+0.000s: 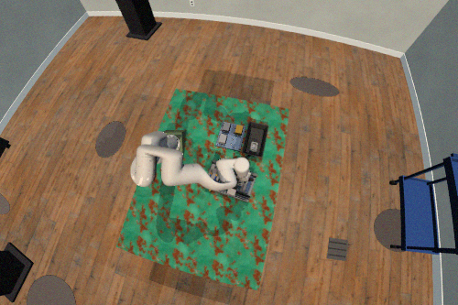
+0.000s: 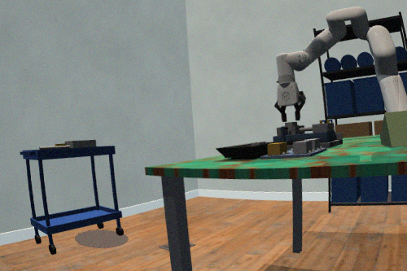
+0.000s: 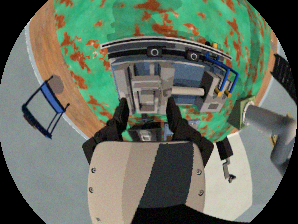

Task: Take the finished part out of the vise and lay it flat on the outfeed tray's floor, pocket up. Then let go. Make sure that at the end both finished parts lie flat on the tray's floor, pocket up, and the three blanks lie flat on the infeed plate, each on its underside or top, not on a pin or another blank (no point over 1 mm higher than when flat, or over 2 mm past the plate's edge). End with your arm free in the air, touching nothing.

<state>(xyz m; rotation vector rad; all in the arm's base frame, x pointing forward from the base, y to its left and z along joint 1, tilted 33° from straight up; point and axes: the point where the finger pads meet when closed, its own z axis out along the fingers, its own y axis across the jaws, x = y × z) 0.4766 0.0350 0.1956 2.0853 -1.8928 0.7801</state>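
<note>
Right now the vise is 6 cm behind my hand and 10 cm below it. From my hand the other things lie so: yellow block: 13 cm behind, 34 cm to the left, 11 cm below; blue-grey plate: 17 cm behind, 29 cm to the left, 13 cm below.
</note>
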